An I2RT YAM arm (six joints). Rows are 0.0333 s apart.
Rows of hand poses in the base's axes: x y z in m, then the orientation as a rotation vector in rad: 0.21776 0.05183 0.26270 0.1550 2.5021 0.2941; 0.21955 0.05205 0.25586 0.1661 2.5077 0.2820; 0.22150 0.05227 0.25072 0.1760 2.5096 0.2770; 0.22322 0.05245 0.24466 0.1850 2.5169 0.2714; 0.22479 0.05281 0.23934 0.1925 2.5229 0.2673; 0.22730 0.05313 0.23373 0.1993 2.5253 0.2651; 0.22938 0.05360 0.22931 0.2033 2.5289 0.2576; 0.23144 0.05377 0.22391 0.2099 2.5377 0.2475; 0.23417 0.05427 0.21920 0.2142 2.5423 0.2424; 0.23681 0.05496 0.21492 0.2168 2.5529 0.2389; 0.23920 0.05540 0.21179 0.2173 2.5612 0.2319; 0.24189 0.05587 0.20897 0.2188 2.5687 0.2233; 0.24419 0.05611 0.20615 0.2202 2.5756 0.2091; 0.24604 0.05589 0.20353 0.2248 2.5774 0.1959; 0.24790 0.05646 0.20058 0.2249 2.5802 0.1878; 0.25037 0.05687 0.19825 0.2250 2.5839 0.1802; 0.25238 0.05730 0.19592 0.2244 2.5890 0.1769; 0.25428 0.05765 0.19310 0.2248 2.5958 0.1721; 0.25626 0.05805 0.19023 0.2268 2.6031 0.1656; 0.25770 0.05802 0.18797 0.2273 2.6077 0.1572; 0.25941 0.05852 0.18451 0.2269 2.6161 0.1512; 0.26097 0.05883 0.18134 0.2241 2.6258 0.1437; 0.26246 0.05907 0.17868 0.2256 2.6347 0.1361
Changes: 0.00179 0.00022 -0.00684 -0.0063 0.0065 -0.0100; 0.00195 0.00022 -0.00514 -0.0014 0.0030 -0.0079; 0.00172 0.00018 -0.00606 -0.0021 0.0082 -0.0067; 0.00157 0.00036 -0.00532 -0.0014 0.0068 -0.0054; 0.00251 0.00032 -0.00561 -0.0001 0.0032 -0.0050; 0.00208 0.00047 -0.00442 -0.0045 0.0039 -0.0040; 0.00206 0.00017 -0.00540 -0.0059 0.0094 -0.0057; 0.00273 0.00050 -0.00471 -0.0027 0.0050 -0.0035; 0.00264 0.00069 -0.00428 -0.0020 0.0108 -0.0012; 0.00239 0.00044 -0.00313 -0.0049 0.0082 -0.0008; 0.00269 0.00047 -0.00282 -0.0058 0.0075 -0.0019; 0.00230 0.00024 -0.00282 -0.0098 0.0069 -0.0031; 0.00185 -0.00022 -0.00262 -0.0085 0.0023 -0.0057; 0.00186 0.00057 -0.00295 -0.0057 0.0028 -0.0014; 0.00247 0.00041 -0.00233 -0.0053 0.0037 -0.0012; 0.00201 0.00043 -0.00233 -0.0024 0.0050 0.0004; 0.00190 0.00035 -0.00282 -0.0032 0.0068 -0.0005; 0.00198 0.00040 -0.00287 -0.0041 0.0075 -0.0019; 0.00144 -0.00003 -0.00226 -0.0058 0.0047 -0.0015; 0.00171 0.00050 -0.00346 -0.0041 0.0084 0.0001; 0.00156 0.00031 -0.00317 -0.0056 0.0094 0.0016; 0.00149 0.00024 -0.00266 -0.0048 0.0091 -0.0015
